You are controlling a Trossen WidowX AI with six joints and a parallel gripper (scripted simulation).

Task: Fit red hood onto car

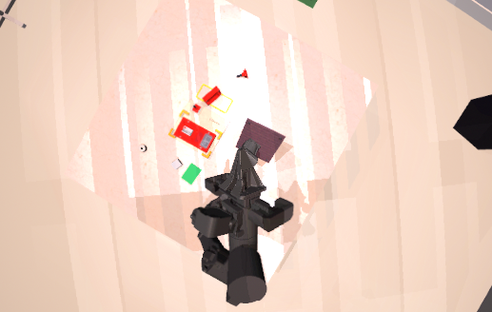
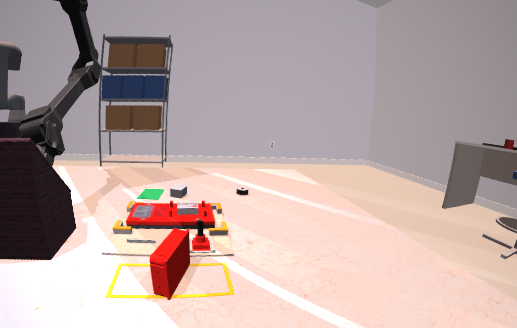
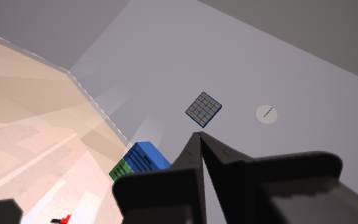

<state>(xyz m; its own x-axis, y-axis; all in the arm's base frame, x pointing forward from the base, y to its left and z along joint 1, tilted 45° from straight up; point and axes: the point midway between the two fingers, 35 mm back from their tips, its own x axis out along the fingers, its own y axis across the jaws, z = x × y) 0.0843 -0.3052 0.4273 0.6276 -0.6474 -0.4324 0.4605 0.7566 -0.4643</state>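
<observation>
Right now the red hood is 320 mm ahead of my gripper tip, 140 mm to the right of it and 630 mm below it. Round my gripper tip: orange-cornered jig (280 mm ahead, 50 mm to the left, 650 mm below); then grey engine block (310 mm ahead, 90 mm to the left, 640 mm below); then black post (350 mm ahead, 40 mm to the right, 630 mm below).
</observation>
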